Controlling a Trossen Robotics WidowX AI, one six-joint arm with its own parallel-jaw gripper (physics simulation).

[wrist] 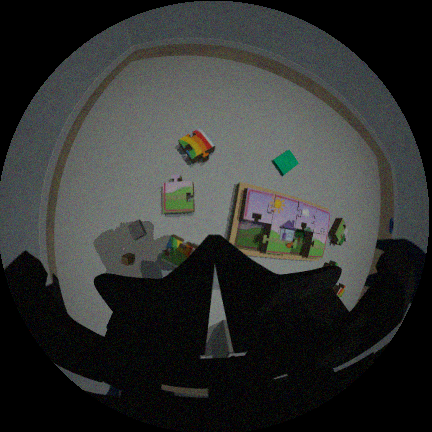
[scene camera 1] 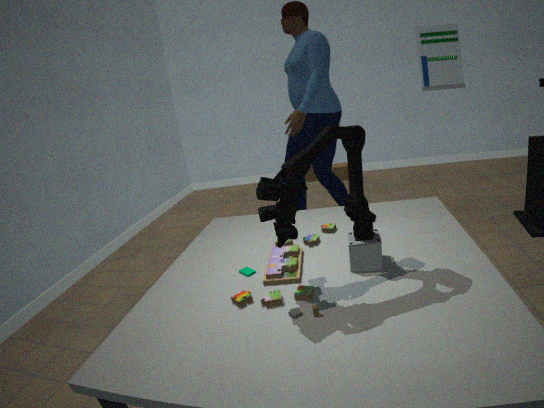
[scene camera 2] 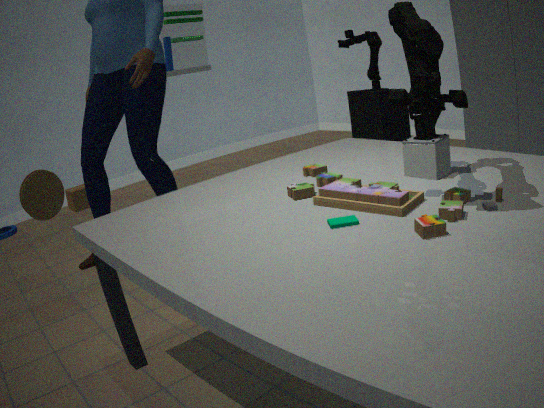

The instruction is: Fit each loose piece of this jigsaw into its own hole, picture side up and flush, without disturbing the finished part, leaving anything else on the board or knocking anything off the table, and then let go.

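My gripper [scene camera 1: 283,244] [wrist: 213,239] is shut and empty, raised above the table; in the second scene view its fingers blend into the dark arm. In the wrist view the wooden board [scene camera 1: 282,282] [scene camera 2: 360,205] [wrist: 235,215] lies right of the fingertips, with a joined picture; darker lower-left parts look recessed. A rainbow piece [scene camera 1: 242,298] [scene camera 2: 430,226] [wrist: 196,145], a pink-and-green piece [scene camera 1: 272,298] [scene camera 2: 451,209] [wrist: 178,196] and a green piece [scene camera 1: 303,292] [scene camera 2: 457,194] [wrist: 177,252] lie picture side up off one end. More loose pieces [scene camera 1: 311,239] [scene camera 2: 301,191] [wrist: 338,231] lie near the other end.
A flat teal tile [scene camera 1: 247,271] [scene camera 2: 343,221] [wrist: 285,162] lies beside the board. A grey block [scene camera 1: 295,313] [scene camera 2: 490,206] [wrist: 137,229] and a small brown block [scene camera 1: 315,311] [scene camera 2: 499,194] [wrist: 128,258] lie near the green piece. A person [scene camera 1: 312,80] [scene camera 2: 125,100] stands beyond the table.
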